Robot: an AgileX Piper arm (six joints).
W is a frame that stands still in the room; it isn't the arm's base.
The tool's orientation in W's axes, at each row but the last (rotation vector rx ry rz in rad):
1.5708 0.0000 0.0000
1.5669 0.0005 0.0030
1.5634 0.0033 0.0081
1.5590 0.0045 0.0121
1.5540 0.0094 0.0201
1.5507 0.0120 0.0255
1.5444 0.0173 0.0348
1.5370 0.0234 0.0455
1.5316 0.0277 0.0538
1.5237 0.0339 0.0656
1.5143 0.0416 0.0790
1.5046 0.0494 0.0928
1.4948 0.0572 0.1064
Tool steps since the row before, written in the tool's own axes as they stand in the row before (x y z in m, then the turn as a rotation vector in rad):
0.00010 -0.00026 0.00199 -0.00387 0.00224 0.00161
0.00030 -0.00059 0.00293 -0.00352 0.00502 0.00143
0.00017 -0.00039 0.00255 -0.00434 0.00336 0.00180
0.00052 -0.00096 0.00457 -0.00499 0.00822 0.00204
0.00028 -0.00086 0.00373 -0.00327 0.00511 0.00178
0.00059 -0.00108 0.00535 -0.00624 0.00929 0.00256
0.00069 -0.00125 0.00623 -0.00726 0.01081 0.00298
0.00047 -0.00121 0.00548 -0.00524 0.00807 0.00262
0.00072 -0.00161 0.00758 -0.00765 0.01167 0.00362
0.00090 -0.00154 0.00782 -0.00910 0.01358 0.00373
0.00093 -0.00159 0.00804 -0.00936 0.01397 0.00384
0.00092 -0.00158 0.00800 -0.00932 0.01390 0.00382
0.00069 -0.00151 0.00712 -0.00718 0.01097 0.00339
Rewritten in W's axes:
0.00010 -0.00199 -0.00026 -0.00387 -0.00161 0.00224
0.00031 -0.00293 -0.00058 -0.00352 -0.00142 0.00502
0.00019 -0.00255 -0.00037 -0.00434 -0.00181 0.00336
0.00057 -0.00458 -0.00090 -0.00501 -0.00200 0.00822
0.00036 -0.00374 -0.00080 -0.00327 -0.00176 0.00512
0.00073 -0.00535 -0.00097 -0.00626 -0.00252 0.00929
0.00091 -0.00623 -0.00108 -0.00728 -0.00294 0.01081
0.00073 -0.00549 -0.00102 -0.00524 -0.00258 0.00808
0.00114 -0.00759 -0.00130 -0.00766 -0.00357 0.01168
0.00143 -0.00781 -0.00115 -0.00914 -0.00368 0.01357
0.00158 -0.00802 -0.00111 -0.00940 -0.00379 0.01396
0.00169 -0.00797 -0.00102 -0.00936 -0.00377 0.01389
0.00148 -0.00710 -0.00095 -0.00717 -0.00333 0.01099

